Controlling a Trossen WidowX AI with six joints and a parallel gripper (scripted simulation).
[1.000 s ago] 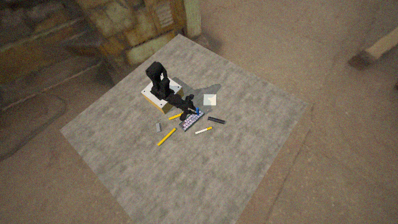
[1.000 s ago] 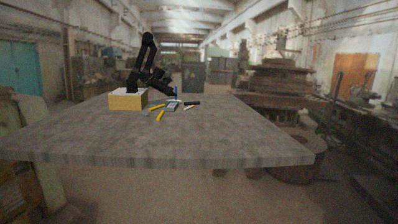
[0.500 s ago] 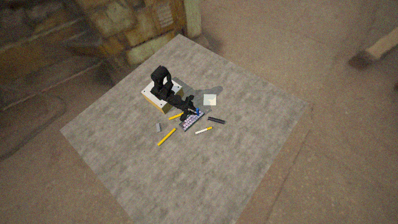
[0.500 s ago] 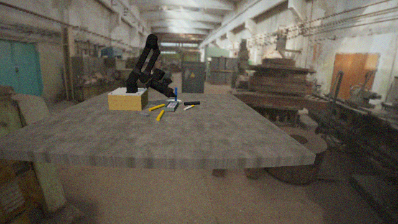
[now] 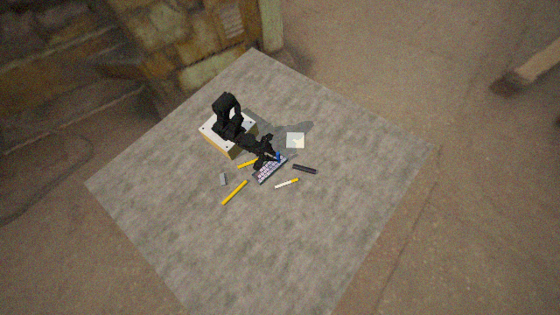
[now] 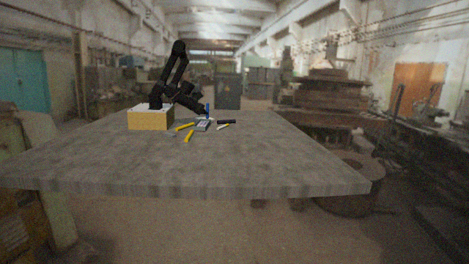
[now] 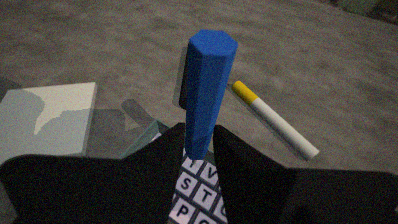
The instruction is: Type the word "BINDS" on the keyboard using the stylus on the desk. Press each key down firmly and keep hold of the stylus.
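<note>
The white-and-yellow stick is 10 cm ahead of my gripper tip, 6 cm below it and 4 cm to the right of it. From my gripper tip the other things lie so: blue stylus 2 cm below; then black rod 11 cm ahead, 6 cm to the left, 6 cm below; then white sheet 17 cm to the left, 7 cm below, 3 cm behind.
</note>
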